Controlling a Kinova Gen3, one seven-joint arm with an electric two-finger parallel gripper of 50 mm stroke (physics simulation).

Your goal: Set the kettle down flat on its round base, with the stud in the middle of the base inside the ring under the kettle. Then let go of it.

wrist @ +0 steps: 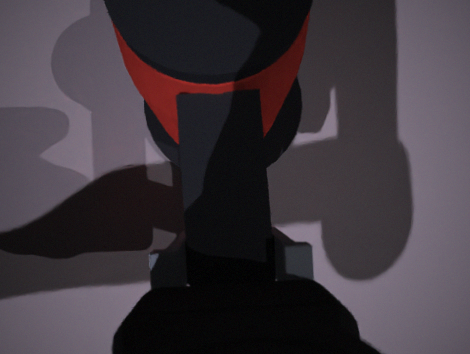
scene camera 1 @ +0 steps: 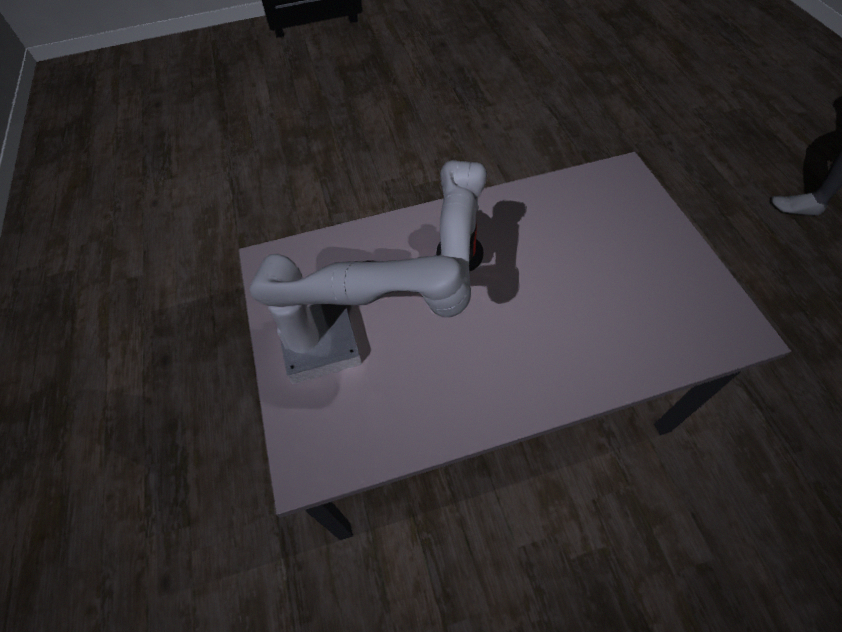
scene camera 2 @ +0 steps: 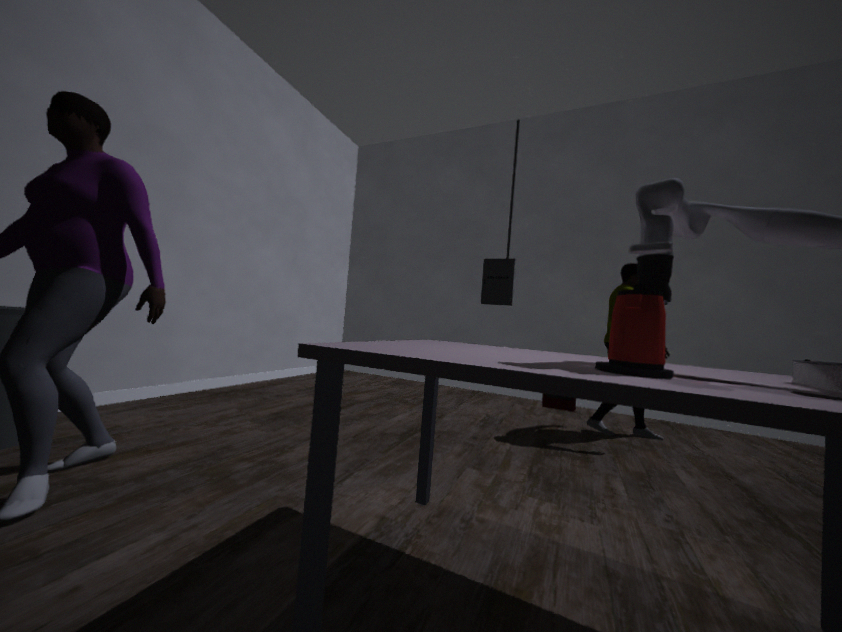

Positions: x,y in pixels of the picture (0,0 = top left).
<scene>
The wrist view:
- my gripper: 229,247
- black round base: 281,134
</scene>
